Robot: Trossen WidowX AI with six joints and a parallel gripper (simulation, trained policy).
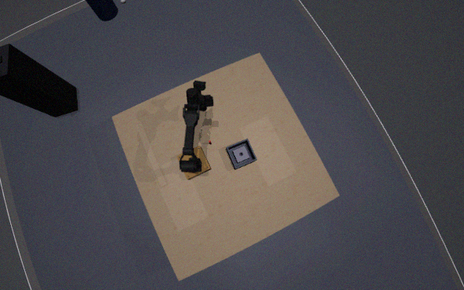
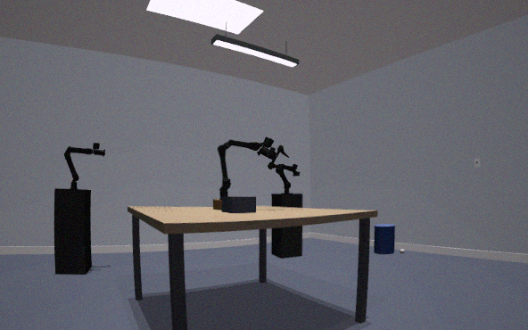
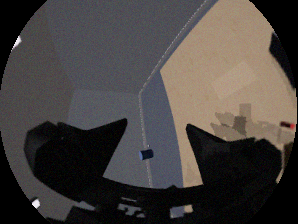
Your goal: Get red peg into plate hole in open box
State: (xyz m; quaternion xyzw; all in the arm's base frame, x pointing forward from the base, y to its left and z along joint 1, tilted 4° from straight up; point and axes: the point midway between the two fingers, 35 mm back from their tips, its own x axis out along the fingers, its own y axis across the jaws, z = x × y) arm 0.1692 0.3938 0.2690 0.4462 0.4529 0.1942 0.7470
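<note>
My gripper tip is 300 mm above the red peg, 260 mm to the left of it and 60 mm past it. The rest, counted from my gripper tip: box 400 mm to the right, 310 mm below, 130 mm ahead; grey bottom plate 400 mm to the right, 300 mm below, 130 mm ahead.
</note>
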